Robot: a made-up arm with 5 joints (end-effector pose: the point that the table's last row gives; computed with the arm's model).
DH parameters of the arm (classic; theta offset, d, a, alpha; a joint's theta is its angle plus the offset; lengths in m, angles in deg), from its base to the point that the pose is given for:
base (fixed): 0 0 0.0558 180
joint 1: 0 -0.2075 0.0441 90
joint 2: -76.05 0 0.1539 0
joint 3: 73.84 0 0.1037 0
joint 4: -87.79 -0.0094 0 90
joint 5: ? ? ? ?
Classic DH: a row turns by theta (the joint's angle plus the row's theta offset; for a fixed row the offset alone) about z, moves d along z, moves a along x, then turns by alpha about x.
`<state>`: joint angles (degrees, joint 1 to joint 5).
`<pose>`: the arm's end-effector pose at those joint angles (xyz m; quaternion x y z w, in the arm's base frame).
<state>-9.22 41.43 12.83 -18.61 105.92</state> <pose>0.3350 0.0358 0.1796 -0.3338 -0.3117 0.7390 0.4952</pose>
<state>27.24 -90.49 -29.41 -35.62 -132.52</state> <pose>-0.1380 0.0892 0.3550 -0.6806 0.4939 -0.5349 0.0821</pose>
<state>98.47 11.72 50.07 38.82 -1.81</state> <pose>0.0240 -0.1496 0.2002 0.0675 0.0631 -0.7796 0.6194</pose>
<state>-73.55 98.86 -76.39 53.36 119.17</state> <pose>0.1490 0.2825 0.0561 0.0450 0.1148 -0.9886 0.0859</pose>
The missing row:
joint 5: -2.79 -0.0576 0 0
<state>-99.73 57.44 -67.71 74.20 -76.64</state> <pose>0.0116 0.3136 0.2273 0.2255 -0.0017 0.1717 0.9590</pose>
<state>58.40 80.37 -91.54 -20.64 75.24</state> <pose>0.2298 -0.3008 0.2503 -0.7947 -0.3634 0.0595 0.4826</pose>
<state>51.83 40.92 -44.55 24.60 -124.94</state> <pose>0.2504 -0.2628 0.2860 0.3485 -0.4468 -0.8240 0.0032</pose>
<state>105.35 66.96 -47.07 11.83 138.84</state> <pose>-0.0443 -0.3291 0.1700 -0.4187 0.2486 0.2312 0.8423</pose>
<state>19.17 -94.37 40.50 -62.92 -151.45</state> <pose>-0.0188 0.0160 0.3706 -0.8990 0.3717 -0.2313 0.0133</pose>
